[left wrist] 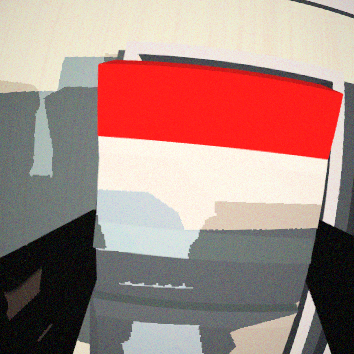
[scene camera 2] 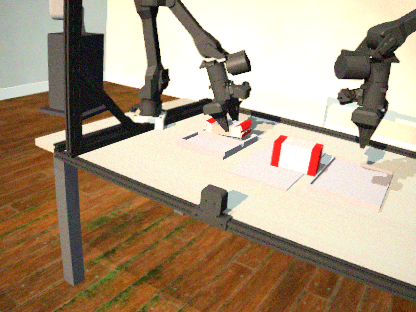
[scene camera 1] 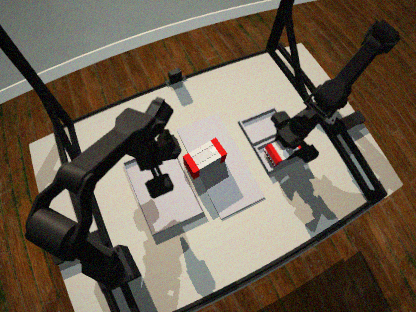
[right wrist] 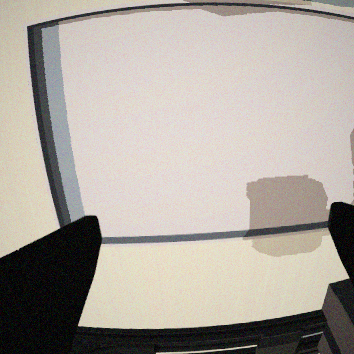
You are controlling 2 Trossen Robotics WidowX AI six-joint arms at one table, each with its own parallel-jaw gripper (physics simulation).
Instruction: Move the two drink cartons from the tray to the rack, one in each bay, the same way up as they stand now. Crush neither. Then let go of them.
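Frame: origin at the left arm's base, x ahead, y left, z up, level; centimetres.
Where they show: left gripper, fingertip midpoint: (left wrist: 203, 225) (scene camera 2: 232, 128) (scene camera 1: 281, 151); right gripper, fingertip midpoint: (scene camera 2: 365, 143) (scene camera 1: 152, 173) (right wrist: 218, 222); left arm's base, origin of the base link: (scene camera 2: 149, 113); right arm's base, origin of the base link: (scene camera 1: 110, 268).
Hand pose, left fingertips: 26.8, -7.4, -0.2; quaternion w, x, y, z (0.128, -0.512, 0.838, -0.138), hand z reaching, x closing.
Things, the pixels of their top centre, and the offset from my left fingertips, as dx, dy, dz. "pt": a spot on its surface instead. Level surfaces: height alone.
- red-and-white carton, middle of its top: (left wrist: 202, 298) (scene camera 2: 229, 117) (scene camera 1: 287, 145) -1.2, +0.6, +3.1
- flat pale board, its level: dz -3.0
- rimmed tray, middle of its top: (right wrist: 219, 130) (scene camera 2: 354, 177) (scene camera 1: 161, 186) +31.2, -26.4, -1.8
- small black block, surface spot: (scene camera 2: 214, 201) (scene camera 1: 171, 73) pt -5.5, -48.9, +0.2
The left gripper (scene camera 1: 295, 136) (scene camera 2: 230, 124) (left wrist: 207, 220) is shut on one red-and-white carton (scene camera 1: 274, 154) (scene camera 2: 242, 131) (left wrist: 210, 110), at the front bay of the two-bay rack (scene camera 1: 257, 115) (scene camera 2: 240, 146) (left wrist: 235, 56) in scene camera 1. Whether its underside touches the bay floor is hidden. The other carton (scene camera 1: 205, 156) (scene camera 2: 297, 155), white with red ends, stands on the flat pale board (scene camera 1: 250, 192) (scene camera 2: 265, 170), apart from both grippers. The right gripper (scene camera 1: 165, 165) (scene camera 2: 364, 145) (right wrist: 215, 220) is open and empty above the rimmed tray (scene camera 1: 185, 207) (scene camera 2: 350, 185) (right wrist: 175, 125).
The rack's back bay in scene camera 1 holds no carton. The flat board lies between the tray and the rack. A small black block (scene camera 1: 175, 76) (scene camera 2: 214, 201) is fixed at the table edge. Black frame posts (scene camera 1: 285, 30) (scene camera 2: 73, 80) rise at the table's ends.
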